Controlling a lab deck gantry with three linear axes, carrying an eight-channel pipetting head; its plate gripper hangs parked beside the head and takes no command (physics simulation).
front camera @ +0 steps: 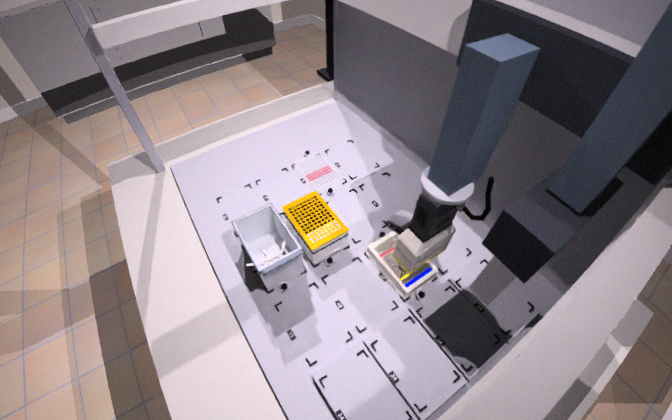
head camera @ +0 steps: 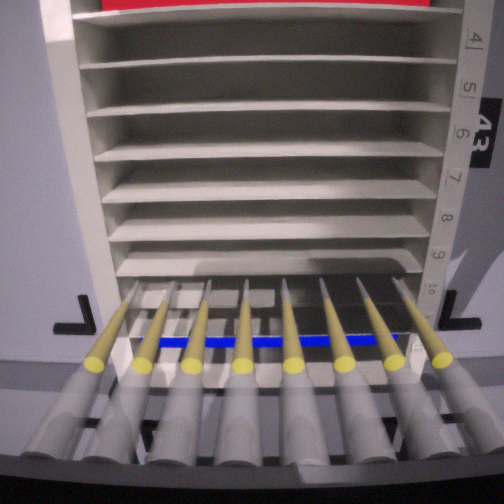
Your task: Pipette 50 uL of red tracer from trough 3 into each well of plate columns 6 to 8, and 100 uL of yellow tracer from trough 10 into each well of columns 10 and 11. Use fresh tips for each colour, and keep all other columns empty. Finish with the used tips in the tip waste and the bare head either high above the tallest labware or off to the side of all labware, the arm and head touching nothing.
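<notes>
The pipetting head (front camera: 422,245) stands low over the trough reservoir (front camera: 380,269) (head camera: 95,210). Its eight tips (head camera: 245,320) are on, each holding yellow liquid, with their ends at trough 10; their depth is unclear. Part of the yellow tracer (front camera: 404,276) shows in the front view. Red tracer (front camera: 387,252) (head camera: 265,4) lies in trough 3. The plate (front camera: 304,165) has a red band (front camera: 319,173) across several columns. The yellow tip rack (front camera: 340,231) has tips at its near end. The tip waste (front camera: 250,225) holds several used tips. The parked plate gripper (front camera: 492,282) appears open and empty.
Blue liquid (front camera: 418,277) (head camera: 225,342) lies near the reservoir's end, beyond trough 10. The dark gripper carriage (front camera: 525,245) is right of the head. The tip rack stands between the tip waste and reservoir; the plate lies behind the rack.
</notes>
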